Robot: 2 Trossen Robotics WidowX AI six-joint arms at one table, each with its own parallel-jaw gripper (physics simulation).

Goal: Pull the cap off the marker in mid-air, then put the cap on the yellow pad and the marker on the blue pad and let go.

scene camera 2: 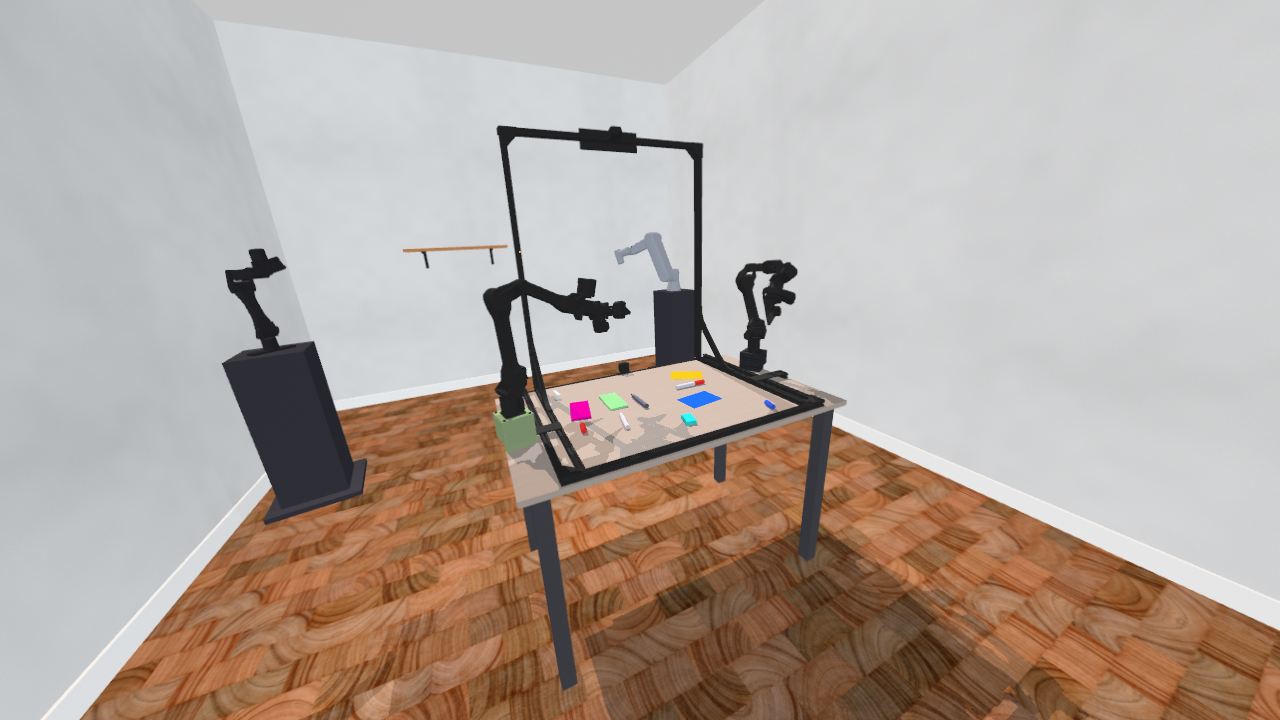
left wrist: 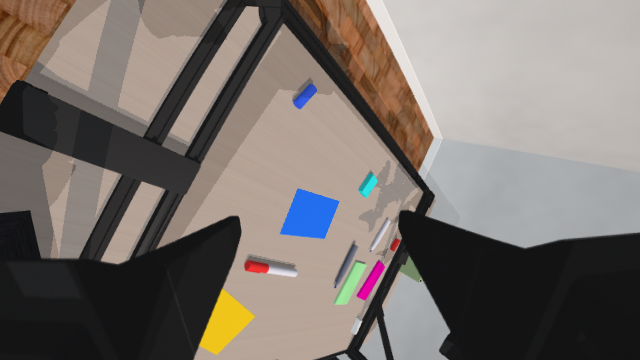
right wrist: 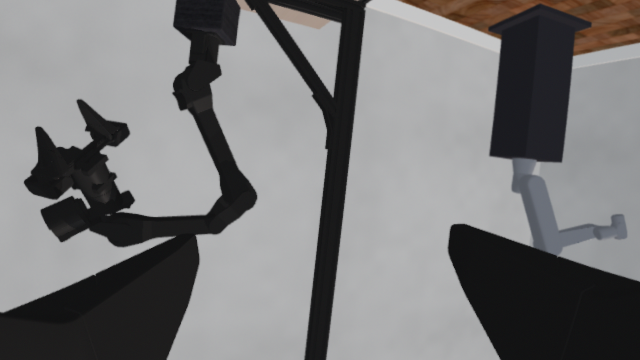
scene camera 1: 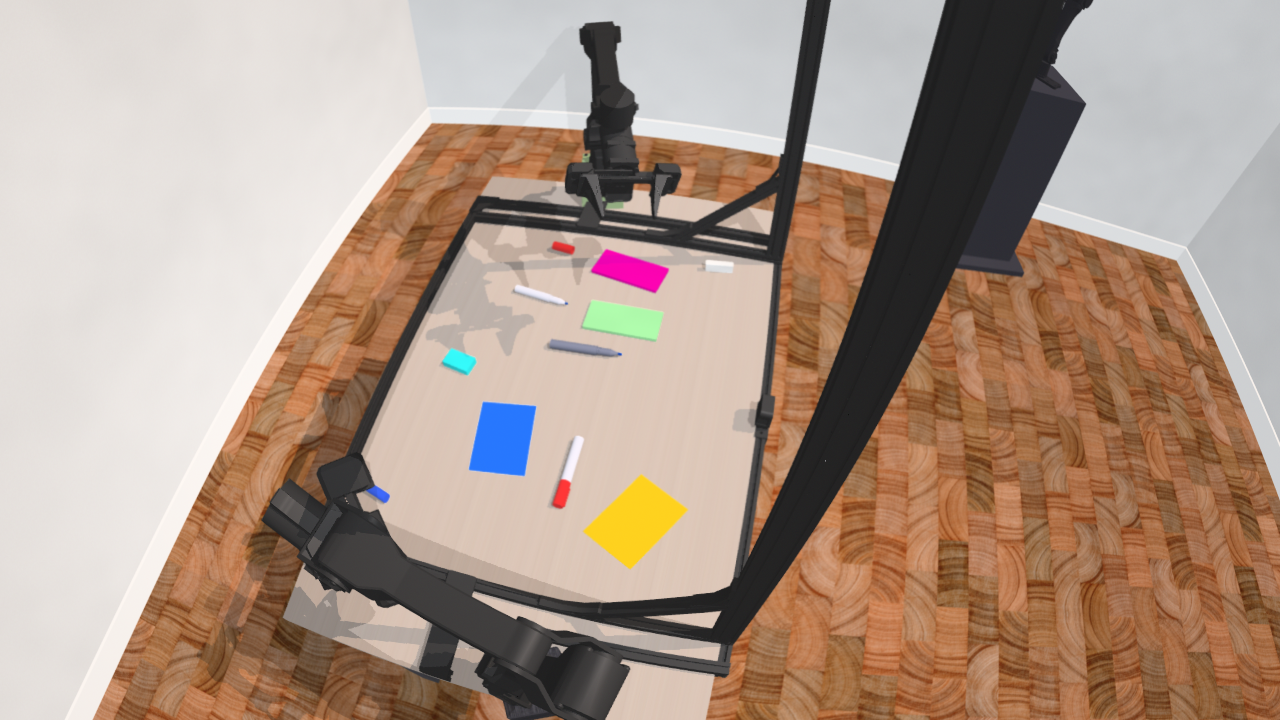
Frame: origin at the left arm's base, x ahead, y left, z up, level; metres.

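Where they show: left gripper, fingertip midpoint: [scene camera 2: 767, 320] [left wrist: 320, 221] [right wrist: 59, 112] [scene camera 1: 379, 516]; right gripper, fingertip midpoint: [right wrist: 324, 243] [scene camera 1: 628, 218]; left arm's base, link origin: [scene camera 2: 753, 350] [right wrist: 205, 37]; right arm's base, link origin: [scene camera 2: 512, 412] [scene camera 1: 602, 164].
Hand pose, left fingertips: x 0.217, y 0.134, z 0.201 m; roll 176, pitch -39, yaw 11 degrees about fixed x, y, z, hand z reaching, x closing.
Observation:
Things, the pixels of their centre, and the offset from my left fingertips.
- marker with a white body, body centre: [scene camera 1: 568, 471] [left wrist: 273, 269] [scene camera 2: 689, 384] dx +0.162, dy -0.271, dz -0.279 m
- flat blue pad, body centre: [scene camera 1: 502, 437] [left wrist: 312, 216] [scene camera 2: 699, 399] dx +0.262, dy -0.167, dz -0.288 m
- flat yellow pad, body centre: [scene camera 1: 635, 520] [left wrist: 217, 322] [scene camera 2: 686, 375] dx +0.044, dy -0.359, dz -0.288 m
- blue cylinder, body centre: [scene camera 1: 377, 492] [left wrist: 304, 96] dx +0.192, dy +0.090, dz -0.278 m
- cyan block, body centre: [scene camera 1: 459, 361] [left wrist: 368, 185] [scene camera 2: 688, 419] dx +0.452, dy -0.106, dz -0.281 m
- grey pen, body centre: [scene camera 1: 585, 349] [left wrist: 345, 266] [scene camera 2: 638, 399] dx +0.415, dy -0.359, dz -0.279 m
- white pen, body centre: [scene camera 1: 541, 295] [left wrist: 379, 236] [scene camera 2: 623, 419] dx +0.579, dy -0.299, dz -0.280 m
- green block, body centre: [scene camera 1: 623, 320] [left wrist: 350, 283] [scene camera 2: 612, 401] dx +0.472, dy -0.449, dz -0.285 m
- magenta block, body centre: [scene camera 1: 630, 270] [scene camera 2: 580, 410] [left wrist: 371, 280] dx +0.606, dy -0.498, dz -0.285 m
- red piece, body centre: [scene camera 1: 563, 248] dx +0.709, dy -0.370, dz -0.278 m
- white piece, body centre: [scene camera 1: 719, 266] [left wrist: 356, 325] dx +0.563, dy -0.688, dz -0.278 m
A marker with a white body [scene camera 1: 572, 458] [scene camera 2: 684, 385] [left wrist: 284, 270] lies on the table, its red cap [scene camera 1: 561, 494] [scene camera 2: 699, 382] [left wrist: 256, 266] on one end. In scene camera 1 it lies between the flat blue pad [scene camera 1: 503, 438] [scene camera 2: 699, 399] [left wrist: 311, 214] and the flat yellow pad [scene camera 1: 635, 521] [scene camera 2: 686, 375] [left wrist: 227, 322]. My left gripper [left wrist: 320, 221] [right wrist: 59, 112] is open and empty, raised above the table's edge; its fingers are hidden in scene camera 1. My right gripper [scene camera 1: 628, 214] [right wrist: 324, 243] is open and empty, raised at the far end, away from the marker.
A blue cylinder [scene camera 1: 379, 494] [left wrist: 305, 96], cyan block [scene camera 1: 459, 360], grey pen [scene camera 1: 581, 348], white pen [scene camera 1: 539, 295], green block [scene camera 1: 622, 320], magenta block [scene camera 1: 630, 270], red piece [scene camera 1: 563, 248] and white piece [scene camera 1: 718, 266] lie about. A black frame [scene camera 1: 775, 331] borders the table.

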